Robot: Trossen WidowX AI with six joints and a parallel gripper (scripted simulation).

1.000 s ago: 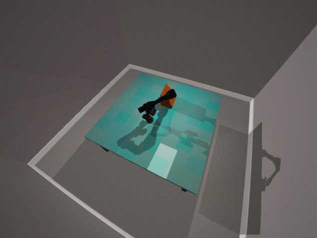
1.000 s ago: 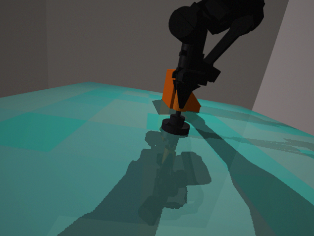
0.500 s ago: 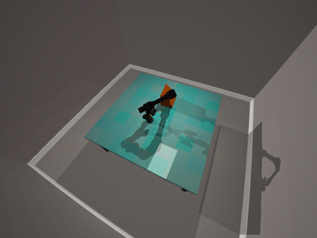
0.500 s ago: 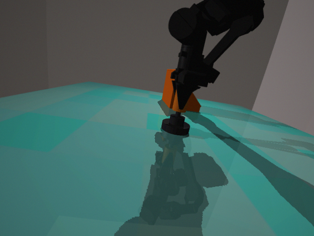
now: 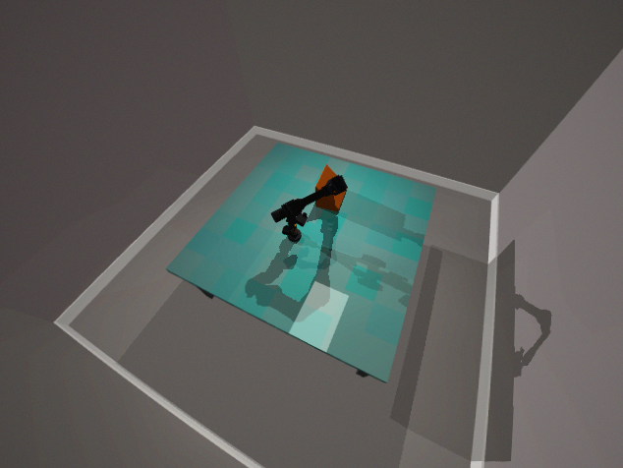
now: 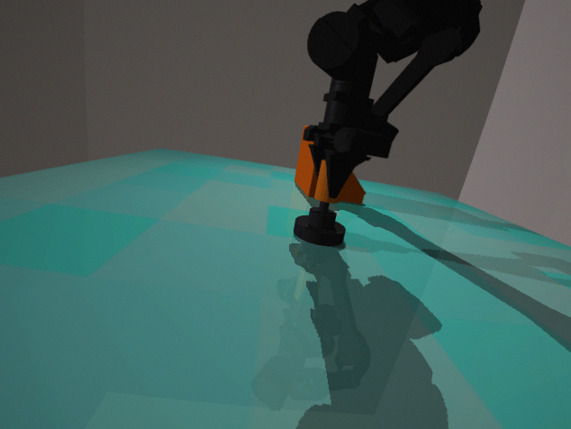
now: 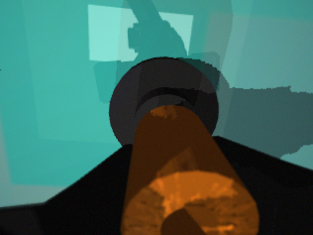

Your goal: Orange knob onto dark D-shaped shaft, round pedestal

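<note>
My gripper tip is now 2 cm below the orange knob. The rest, counted from my gripper tip: pedestal (4 cm below).
</note>
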